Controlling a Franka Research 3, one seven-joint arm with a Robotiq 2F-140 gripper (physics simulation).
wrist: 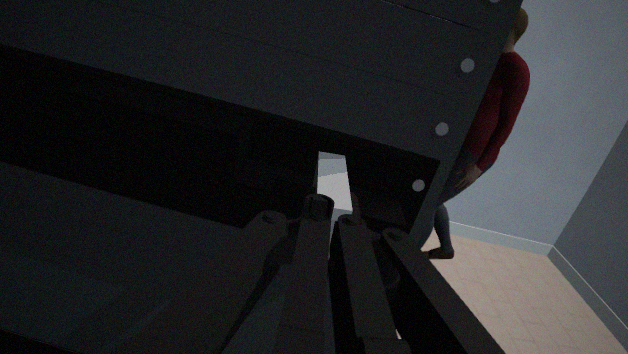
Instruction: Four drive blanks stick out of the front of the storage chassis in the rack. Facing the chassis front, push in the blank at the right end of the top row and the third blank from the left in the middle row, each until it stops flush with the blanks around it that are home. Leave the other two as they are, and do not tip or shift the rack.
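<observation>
The storage chassis (150,135) shows as a very dark recess running across the wrist view, from the left edge to the rack's side post. Its separate blanks are too dark to make out, so I cannot tell which stick out. My gripper (327,174) is shut and empty, with its pale fingertips pointing into the dark recess near its right part. Whether the tips touch a blank is hidden by the dark. The rack (452,145) frames the recess on the right.
Dark flat panels (250,65) with round pale screws (467,65) lie above the recess. A person in a red top (507,95) stands behind the rack's right side, by a blue-grey wall (575,100). A tiled floor (520,295) shows at lower right.
</observation>
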